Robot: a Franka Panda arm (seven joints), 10 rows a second.
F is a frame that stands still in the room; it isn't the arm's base.
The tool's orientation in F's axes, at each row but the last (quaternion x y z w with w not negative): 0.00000, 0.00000, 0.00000, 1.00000; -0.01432, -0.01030, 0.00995, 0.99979; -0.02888, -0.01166, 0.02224, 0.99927; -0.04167, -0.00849, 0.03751, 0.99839; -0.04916, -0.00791, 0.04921, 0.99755
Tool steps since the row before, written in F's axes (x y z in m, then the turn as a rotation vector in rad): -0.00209, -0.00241, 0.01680, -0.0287, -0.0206, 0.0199; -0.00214, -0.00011, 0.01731, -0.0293, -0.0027, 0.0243; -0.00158, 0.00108, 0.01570, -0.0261, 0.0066, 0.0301; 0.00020, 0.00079, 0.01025, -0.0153, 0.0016, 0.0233; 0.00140, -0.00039, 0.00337, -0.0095, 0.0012, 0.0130
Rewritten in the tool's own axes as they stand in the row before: -0.00209, -0.00241, 0.01680, -0.0287, -0.0206, 0.0199; -0.00179, -0.00057, 0.01734, -0.0288, -0.0028, 0.0248; -0.00118, 0.00023, 0.01577, -0.0251, 0.0060, 0.0311; 0.00040, -0.00009, 0.01027, -0.0148, 0.0008, 0.0237; 0.00139, -0.00086, 0.00329, -0.0092, 0.0008, 0.0132
